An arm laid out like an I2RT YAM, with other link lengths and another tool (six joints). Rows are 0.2 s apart.
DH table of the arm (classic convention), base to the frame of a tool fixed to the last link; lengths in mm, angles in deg. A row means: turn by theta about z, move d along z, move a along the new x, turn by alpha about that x. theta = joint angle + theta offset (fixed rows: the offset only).
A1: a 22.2, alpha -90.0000, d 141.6, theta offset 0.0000
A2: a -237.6, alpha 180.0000, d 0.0, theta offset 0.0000
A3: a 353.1, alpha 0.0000, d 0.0, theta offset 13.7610
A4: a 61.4, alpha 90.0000, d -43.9, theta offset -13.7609
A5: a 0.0, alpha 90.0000, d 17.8, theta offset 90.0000
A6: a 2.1, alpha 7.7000, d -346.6, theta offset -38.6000
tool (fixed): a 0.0, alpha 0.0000, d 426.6, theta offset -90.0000
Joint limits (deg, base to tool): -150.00..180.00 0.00..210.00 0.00..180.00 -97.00..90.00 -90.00..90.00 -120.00..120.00
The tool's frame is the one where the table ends.
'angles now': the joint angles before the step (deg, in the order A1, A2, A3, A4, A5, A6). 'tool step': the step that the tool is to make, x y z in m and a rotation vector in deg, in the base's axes. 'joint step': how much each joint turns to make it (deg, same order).
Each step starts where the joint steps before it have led.
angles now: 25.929, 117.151, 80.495, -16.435, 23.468, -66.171
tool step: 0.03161, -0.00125, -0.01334, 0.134, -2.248, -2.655
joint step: -1.317, 6.241, 5.803, 2.285, 1.483, 0.595
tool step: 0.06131, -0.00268, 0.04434, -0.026, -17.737, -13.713
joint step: -0.441, 2.560, 7.213, 9.027, 14.586, 4.748
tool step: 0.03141, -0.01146, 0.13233, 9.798, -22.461, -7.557
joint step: -1.314, -7.723, 2.728, 11.520, 5.550, 3.787
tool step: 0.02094, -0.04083, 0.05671, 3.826, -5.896, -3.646
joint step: -4.300, -1.774, 4.303, -0.504, -0.963, 1.843
